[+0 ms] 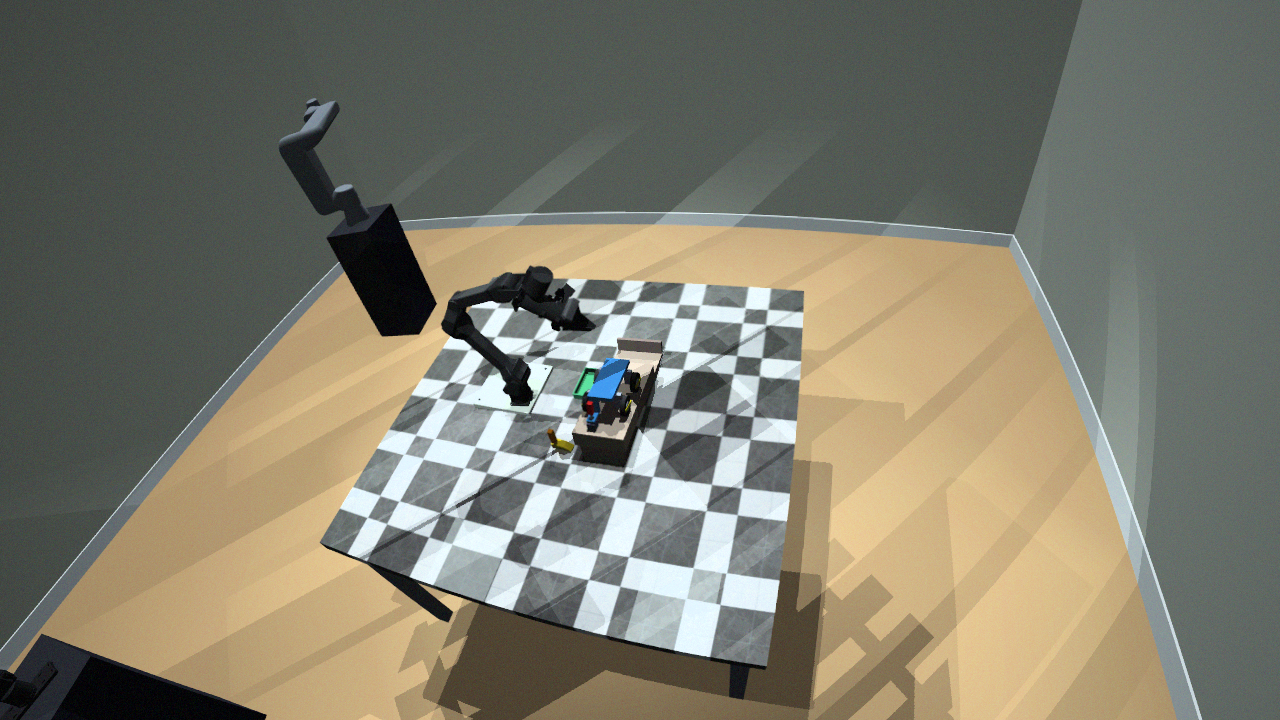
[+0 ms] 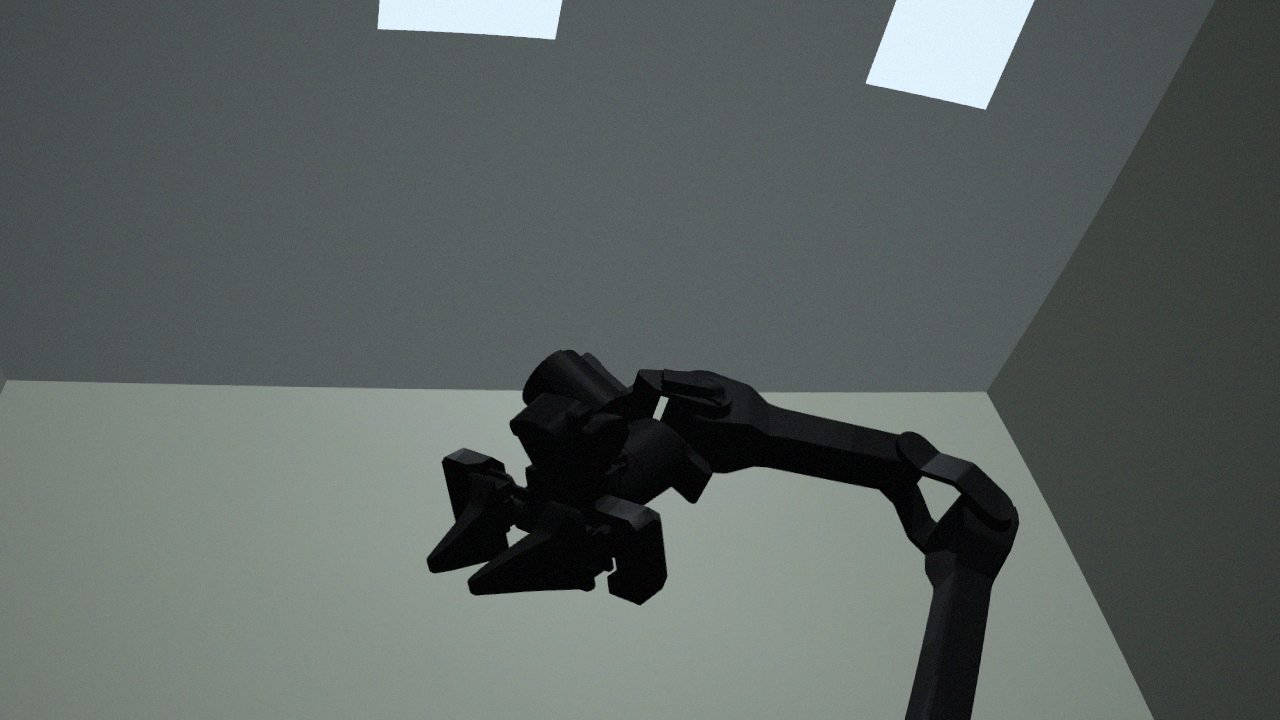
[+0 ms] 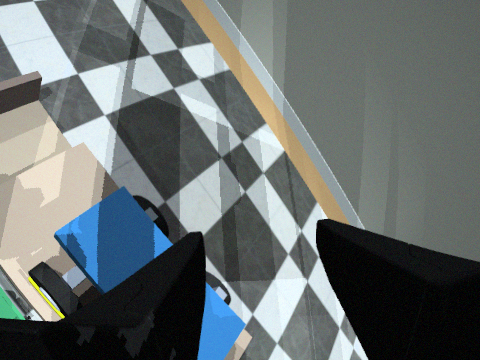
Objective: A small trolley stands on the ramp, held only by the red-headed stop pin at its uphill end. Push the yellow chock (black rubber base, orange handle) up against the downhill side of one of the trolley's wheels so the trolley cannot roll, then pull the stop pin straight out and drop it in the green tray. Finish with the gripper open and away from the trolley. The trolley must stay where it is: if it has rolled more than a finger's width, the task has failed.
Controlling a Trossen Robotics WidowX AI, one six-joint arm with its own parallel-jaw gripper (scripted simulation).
Scene:
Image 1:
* my gripper
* blue-topped trolley
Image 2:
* my gripper
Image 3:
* my gripper
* blue-topped trolley

